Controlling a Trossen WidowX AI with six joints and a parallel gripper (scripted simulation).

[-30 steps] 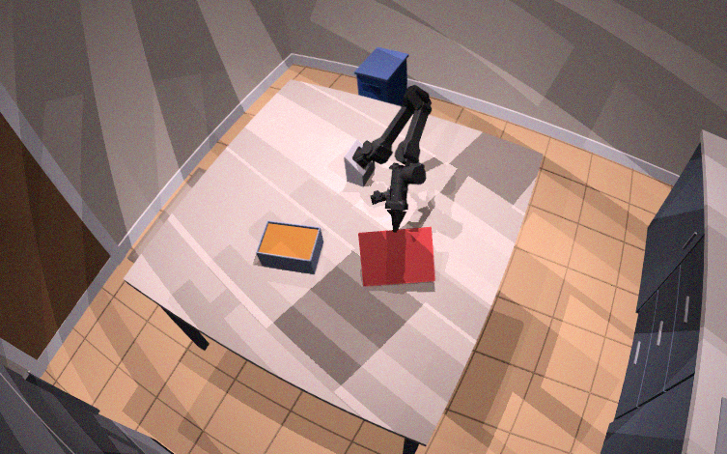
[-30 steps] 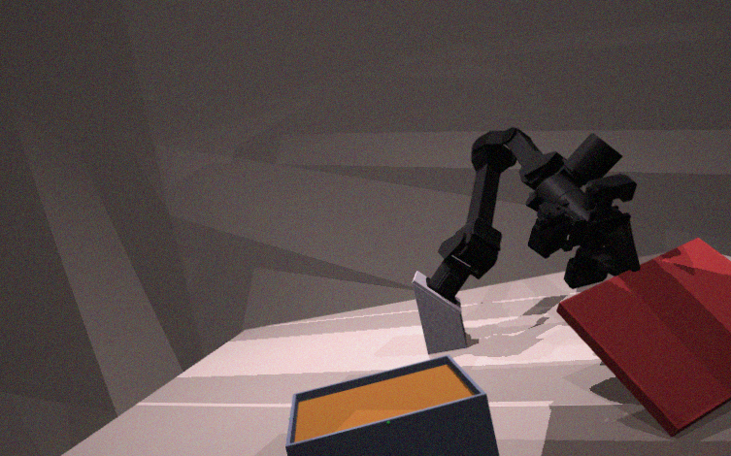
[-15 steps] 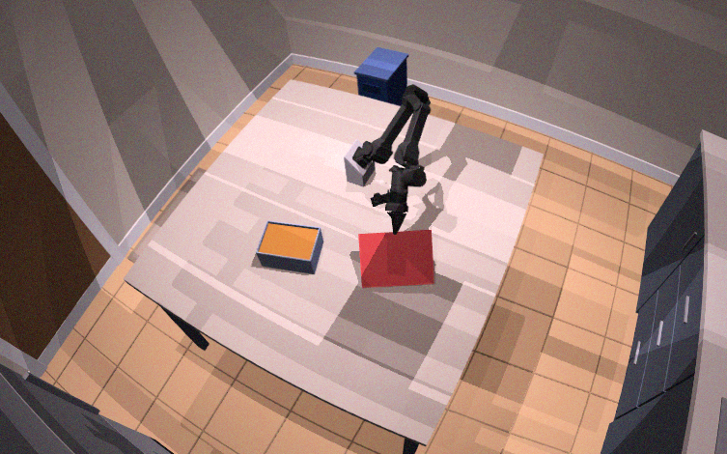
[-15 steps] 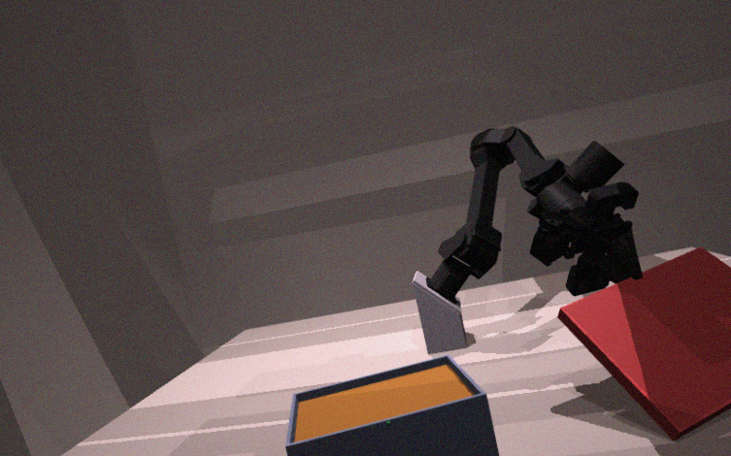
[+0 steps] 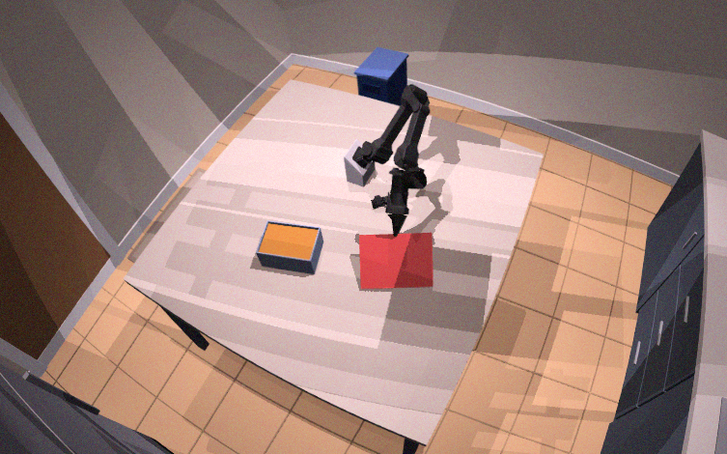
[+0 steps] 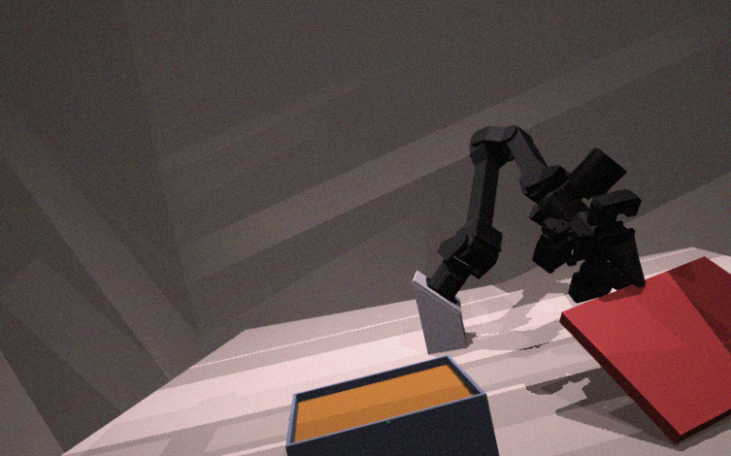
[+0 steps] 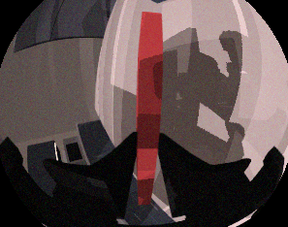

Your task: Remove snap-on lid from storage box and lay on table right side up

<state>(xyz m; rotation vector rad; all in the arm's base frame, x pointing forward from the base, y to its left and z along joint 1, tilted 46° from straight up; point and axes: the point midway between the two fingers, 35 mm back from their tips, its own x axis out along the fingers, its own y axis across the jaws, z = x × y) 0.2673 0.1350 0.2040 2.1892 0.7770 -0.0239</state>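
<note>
The red lid lies 6 cm ahead of my gripper tip, 3 cm to the left of it and 4 cm below it. Round my gripper tip: storage box 13 cm ahead, 34 cm to the right, 6 cm below.
</note>
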